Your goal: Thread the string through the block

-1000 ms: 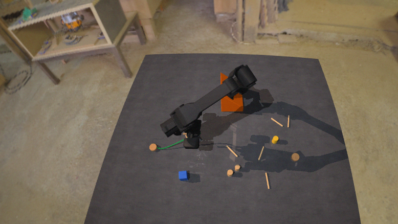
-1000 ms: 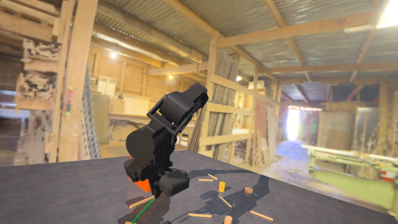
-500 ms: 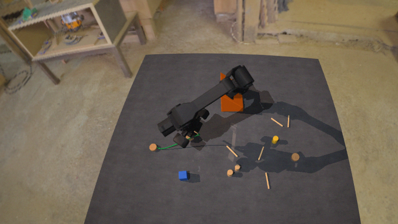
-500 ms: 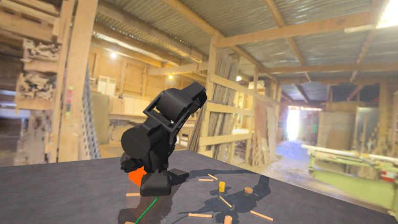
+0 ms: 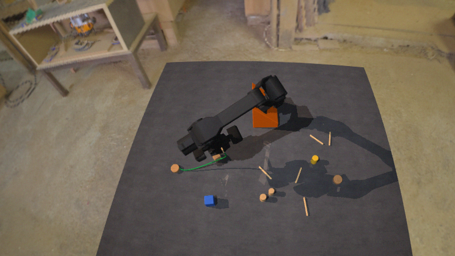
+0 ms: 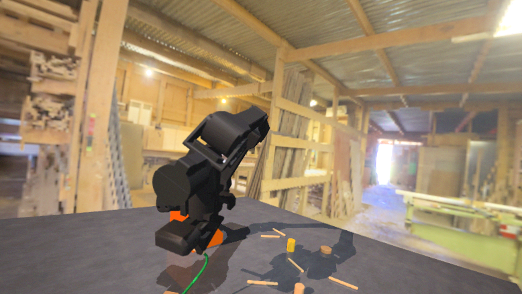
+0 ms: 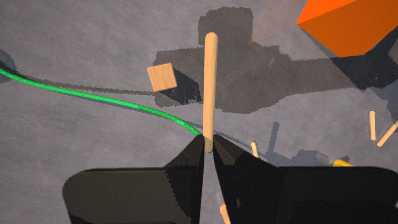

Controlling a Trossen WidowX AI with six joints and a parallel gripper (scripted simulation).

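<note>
Right now the thin wooden stick is 10 mm behind my gripper tip and 10 mm to the right of it. Round my gripper tip: blue cube 180 mm ahead, 30 mm to the right, 100 mm below; wooden block 20 mm behind, 50 mm to the right, 110 mm below; round wooden button 60 mm ahead, 230 mm to the right, 110 mm below.
</note>
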